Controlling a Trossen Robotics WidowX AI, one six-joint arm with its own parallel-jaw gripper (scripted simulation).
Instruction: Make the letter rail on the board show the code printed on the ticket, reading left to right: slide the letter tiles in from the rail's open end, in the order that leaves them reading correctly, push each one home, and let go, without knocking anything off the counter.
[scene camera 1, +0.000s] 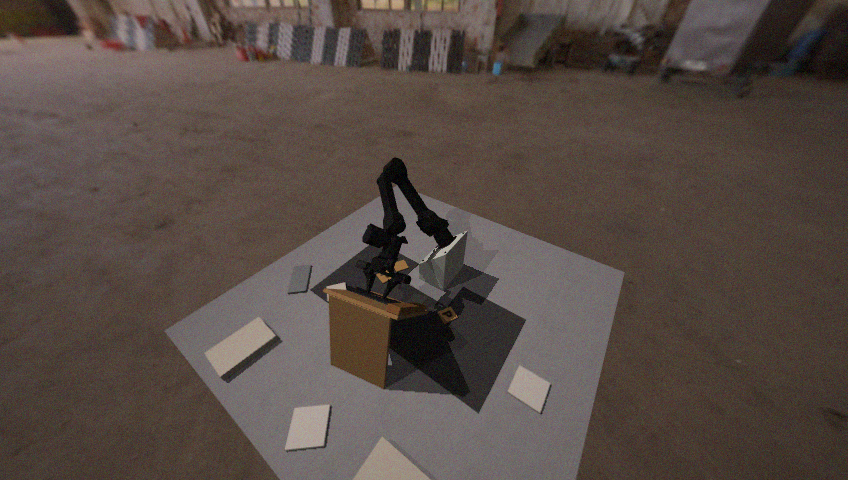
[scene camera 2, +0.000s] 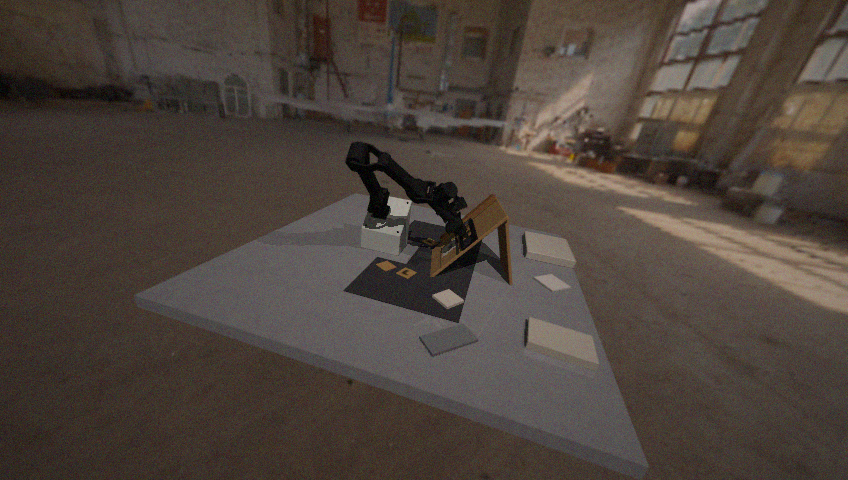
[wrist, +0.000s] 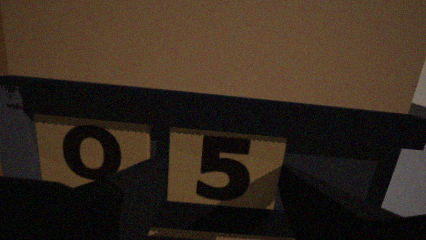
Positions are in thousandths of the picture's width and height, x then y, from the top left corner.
My gripper shows in scene camera 1 (443, 618), in scene camera 2 (551, 486) and in the wrist view (527, 702).
